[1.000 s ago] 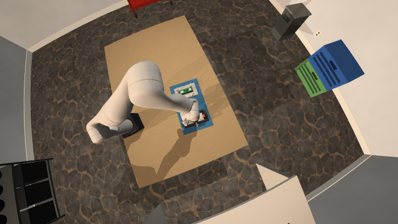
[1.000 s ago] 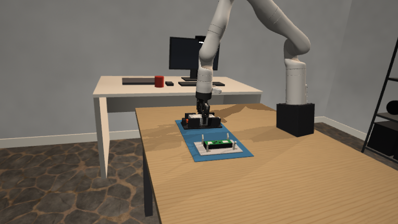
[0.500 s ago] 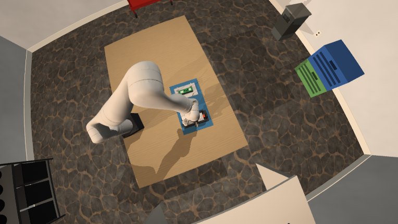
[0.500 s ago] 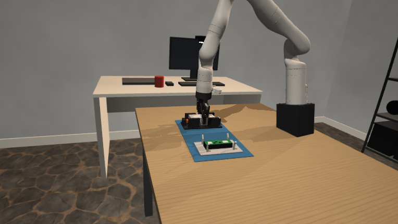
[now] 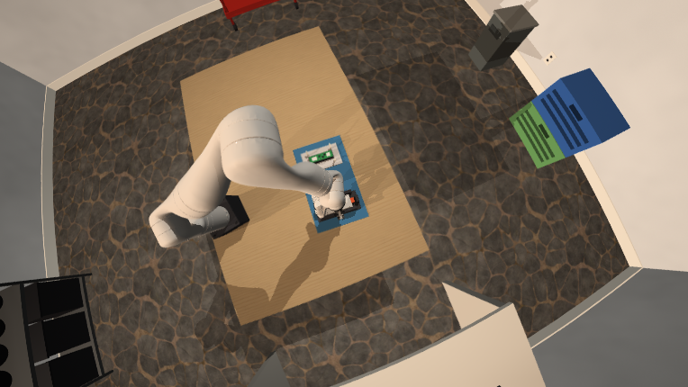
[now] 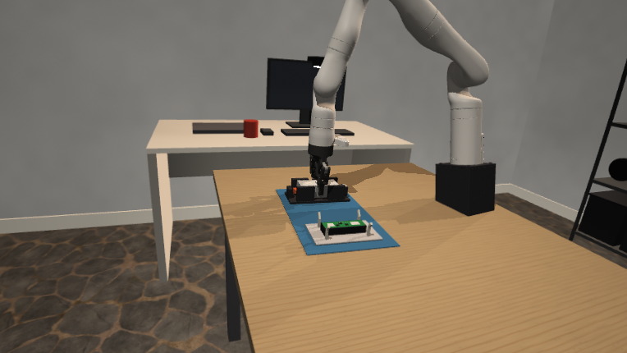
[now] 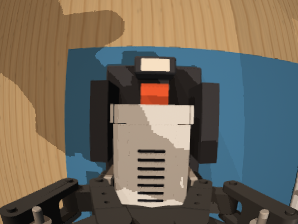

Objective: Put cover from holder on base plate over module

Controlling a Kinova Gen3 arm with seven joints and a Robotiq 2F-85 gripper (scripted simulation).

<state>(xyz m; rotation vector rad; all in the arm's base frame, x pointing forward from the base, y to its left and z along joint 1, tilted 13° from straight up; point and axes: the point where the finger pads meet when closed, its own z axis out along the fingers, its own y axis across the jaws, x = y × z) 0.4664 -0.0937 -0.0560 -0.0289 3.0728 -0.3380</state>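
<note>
Right now the cover is right at my hand.
</note>
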